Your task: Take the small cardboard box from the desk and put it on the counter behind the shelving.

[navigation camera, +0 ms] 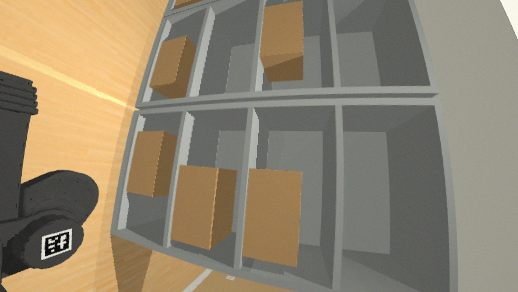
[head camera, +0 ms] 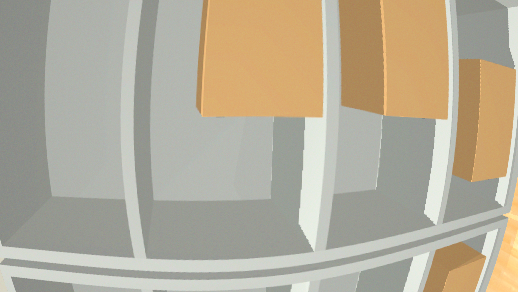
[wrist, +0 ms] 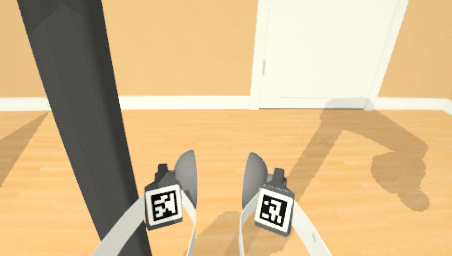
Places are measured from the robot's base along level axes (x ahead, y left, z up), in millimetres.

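Pixels of known places: gripper, between the fingertips: (wrist: 221,170).
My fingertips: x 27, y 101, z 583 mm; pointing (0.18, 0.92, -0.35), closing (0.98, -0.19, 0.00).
Note:
Behind a point stands the place of what it marks.
My gripper (wrist: 221,170) @[y 101, x 27, z 583 mm] is open in the wrist view, its two rubber fingertips apart with floor showing between them. The shelving (head camera: 326,150) @[y -75, x -791, z 987 mm] (navigation camera: 338,200) @[y 116, x -772, z 1426 mm] is a grey unit of square compartments, seen rotated in the head and navigation views. Brown cardboard boxes stand in several compartments, among them one box (head camera: 262,60) @[y 121, x -791, z 1135 mm] (navigation camera: 272,217) @[y 229, x -780, z 1131 mm] and another box (head camera: 415,60) @[y 174, x -786, z 690 mm] (navigation camera: 194,207) @[y 244, x -779, z 682 mm] beside it. The desk, the small cardboard box on it and the counter cannot be made out in these views.
A white door (wrist: 327,50) @[y 1322, x 887, z 401 mm] stands in the orange wall (wrist: 185,50) @[y 1427, x 35, z 376 mm] beyond the wood floor (wrist: 220,130) @[y 1122, x 203, z 0 mm]. The robot's dark mast (wrist: 85,125) @[y 116, x -65, z 620 mm] crosses the left of the wrist view. A dark wrist part (navigation camera: 60,195) @[y 51, x -184, z 783 mm] shows at the left of the navigation view, near the shelving.

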